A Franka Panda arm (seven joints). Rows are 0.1 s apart.
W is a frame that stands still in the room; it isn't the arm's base.
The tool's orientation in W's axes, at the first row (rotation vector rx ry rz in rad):
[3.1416, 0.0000, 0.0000]
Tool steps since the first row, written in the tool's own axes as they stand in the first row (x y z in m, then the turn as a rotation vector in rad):
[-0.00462, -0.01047, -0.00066, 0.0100, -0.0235, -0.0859]
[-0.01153, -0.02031, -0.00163, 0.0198, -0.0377, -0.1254]
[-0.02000, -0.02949, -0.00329, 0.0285, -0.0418, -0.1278]
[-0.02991, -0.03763, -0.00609, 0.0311, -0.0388, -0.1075]
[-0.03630, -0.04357, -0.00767, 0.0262, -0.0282, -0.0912]
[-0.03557, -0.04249, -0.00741, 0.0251, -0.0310, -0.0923]
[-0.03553, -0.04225, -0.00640, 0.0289, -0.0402, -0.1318]
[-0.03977, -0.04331, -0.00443, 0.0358, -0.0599, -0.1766]
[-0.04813, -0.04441, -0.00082, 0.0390, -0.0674, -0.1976]
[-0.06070, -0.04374, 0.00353, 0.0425, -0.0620, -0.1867]
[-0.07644, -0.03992, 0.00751, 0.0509, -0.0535, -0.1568]
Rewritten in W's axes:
[-0.00462, 0.01047, 0.00066, 0.0100, 0.0235, 0.0859]
[-0.01153, 0.02031, 0.00163, 0.0198, 0.0377, 0.1254]
[-0.02000, 0.02949, 0.00329, 0.0285, 0.0418, 0.1278]
[-0.02991, 0.03763, 0.00609, 0.0311, 0.0388, 0.1075]
[-0.03630, 0.04357, 0.00767, 0.0262, 0.0282, 0.0912]
[-0.03557, 0.04249, 0.00741, 0.0251, 0.0310, 0.0923]
[-0.03553, 0.04225, 0.00640, 0.0289, 0.0402, 0.1318]
[-0.03977, 0.04331, 0.00443, 0.0358, 0.0599, 0.1766]
[-0.04813, 0.04441, 0.00082, 0.0390, 0.0674, 0.1976]
[-0.06070, 0.04374, -0.00353, 0.0425, 0.0620, 0.1867]
[-0.07644, 0.03992, -0.00751, 0.0509, 0.0535, 0.1568]

